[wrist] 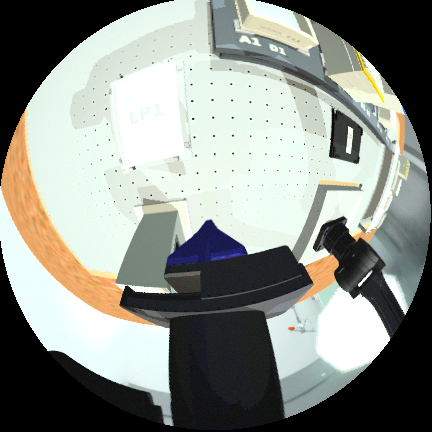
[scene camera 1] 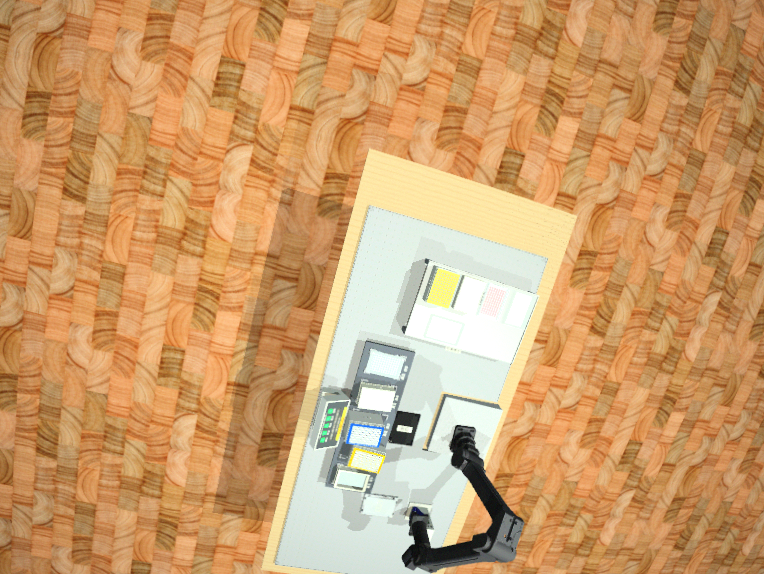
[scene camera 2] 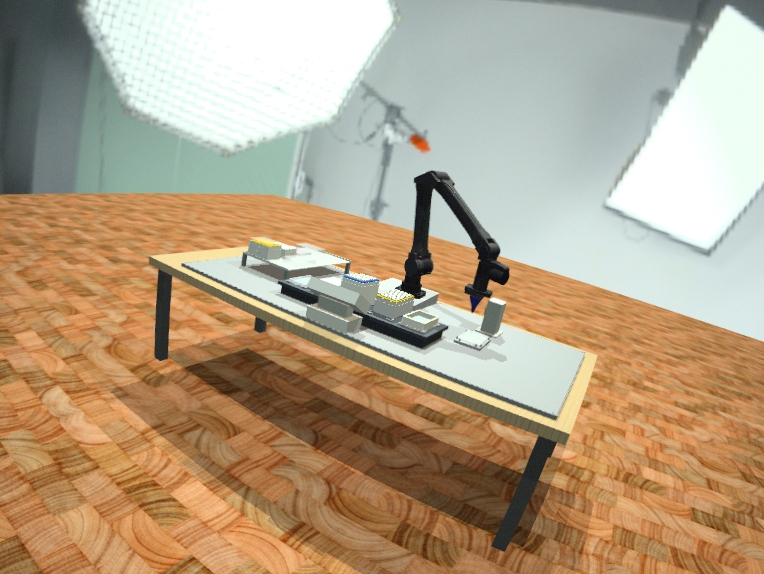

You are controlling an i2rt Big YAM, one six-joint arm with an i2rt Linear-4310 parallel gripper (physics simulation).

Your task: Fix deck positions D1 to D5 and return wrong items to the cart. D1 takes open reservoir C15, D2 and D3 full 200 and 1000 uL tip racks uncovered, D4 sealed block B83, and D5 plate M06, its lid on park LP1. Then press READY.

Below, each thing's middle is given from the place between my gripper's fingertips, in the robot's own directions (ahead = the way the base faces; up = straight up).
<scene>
My gripper is now 4 cm past the small white box with green button (scene camera 2: 493, 314) and 8 cm to the right of it. From my hand the other things lie so: black block marked RG (wrist: 346, 134) 10 cm ahead, 32 cm to the right, 6 cm below.
</scene>
